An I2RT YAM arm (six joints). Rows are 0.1 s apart.
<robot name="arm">
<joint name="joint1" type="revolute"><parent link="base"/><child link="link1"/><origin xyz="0 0 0.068" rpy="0 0 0"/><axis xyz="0 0 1"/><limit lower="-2.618" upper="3.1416"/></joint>
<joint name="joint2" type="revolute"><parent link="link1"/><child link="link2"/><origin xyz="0.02 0.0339 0.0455" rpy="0 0 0"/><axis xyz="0 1 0"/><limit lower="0" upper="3.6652"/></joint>
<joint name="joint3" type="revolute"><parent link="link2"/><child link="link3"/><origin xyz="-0.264 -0.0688 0" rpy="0 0 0"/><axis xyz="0 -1 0"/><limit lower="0" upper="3.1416"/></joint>
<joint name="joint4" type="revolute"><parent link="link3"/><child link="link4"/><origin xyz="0.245 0.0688 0.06" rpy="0 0 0"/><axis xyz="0 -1 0"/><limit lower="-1.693" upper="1.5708"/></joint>
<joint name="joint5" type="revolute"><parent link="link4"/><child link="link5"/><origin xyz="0.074 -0.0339 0.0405" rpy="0 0 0"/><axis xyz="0 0 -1"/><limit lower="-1.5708" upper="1.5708"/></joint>
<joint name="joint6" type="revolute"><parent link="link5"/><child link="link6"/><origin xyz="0.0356 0 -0.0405" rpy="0 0 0"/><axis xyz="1 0 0"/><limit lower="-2.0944" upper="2.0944"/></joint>
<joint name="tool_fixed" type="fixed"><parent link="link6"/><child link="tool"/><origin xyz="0 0 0" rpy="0 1.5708 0"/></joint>
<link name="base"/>
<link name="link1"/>
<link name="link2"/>
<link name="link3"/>
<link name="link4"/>
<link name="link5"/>
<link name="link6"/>
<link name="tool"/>
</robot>
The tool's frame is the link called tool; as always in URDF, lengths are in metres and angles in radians.
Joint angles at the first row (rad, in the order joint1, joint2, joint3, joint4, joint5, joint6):
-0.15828, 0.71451, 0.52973, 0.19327, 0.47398, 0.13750
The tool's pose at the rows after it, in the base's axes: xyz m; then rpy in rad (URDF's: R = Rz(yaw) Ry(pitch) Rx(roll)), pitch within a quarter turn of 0, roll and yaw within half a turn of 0:
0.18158 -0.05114 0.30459 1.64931 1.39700 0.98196
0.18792 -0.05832 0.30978 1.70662 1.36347 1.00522
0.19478 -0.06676 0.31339 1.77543 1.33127 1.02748
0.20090 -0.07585 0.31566 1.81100 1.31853 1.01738
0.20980 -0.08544 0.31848 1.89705 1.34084 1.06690
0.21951 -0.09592 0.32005 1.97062 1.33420 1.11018
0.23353 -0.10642 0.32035 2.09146 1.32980 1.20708
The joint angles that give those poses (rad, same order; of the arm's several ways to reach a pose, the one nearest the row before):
-0.18750, 0.76889, 0.56494, 0.18868, 0.47862, 0.18031
-0.21707, 0.81250, 0.60378, 0.17727, 0.48125, 0.22003
-0.24821, 0.86040, 0.64210, 0.16353, 0.49342, 0.26067
-0.28078, 0.90483, 0.67142, 0.16553, 0.50454, 0.27817
-0.30983, 0.96166, 0.71062, 0.16720, 0.51080, 0.25928
-0.33955, 1.02200, 0.75128, 0.16608, 0.50853, 0.26964
-0.36009, 1.09923, 0.80330, 0.15963, 0.50777, 0.27664

